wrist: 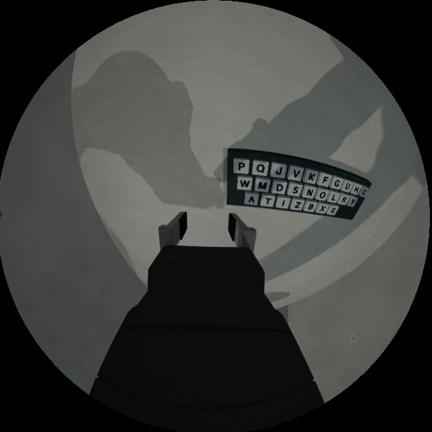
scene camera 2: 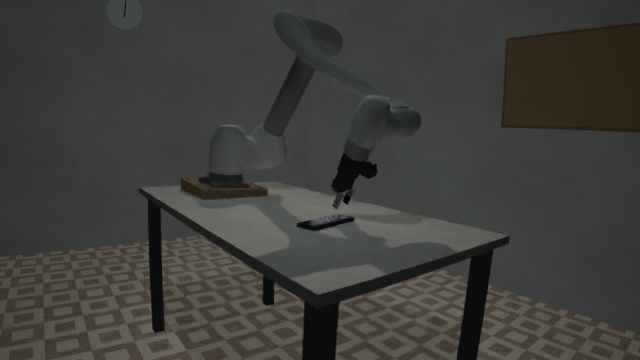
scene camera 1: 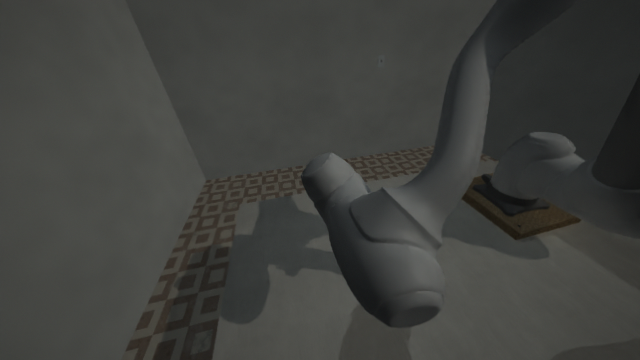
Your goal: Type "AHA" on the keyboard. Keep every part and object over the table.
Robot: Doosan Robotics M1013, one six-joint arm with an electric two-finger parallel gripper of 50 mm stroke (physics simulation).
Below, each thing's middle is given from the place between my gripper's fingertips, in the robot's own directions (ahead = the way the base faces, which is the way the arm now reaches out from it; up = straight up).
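Labels:
My hand: 3 cm above the keyboard point(wrist: 284, 182), 11 cm to the left of it, 8 cm short of it.

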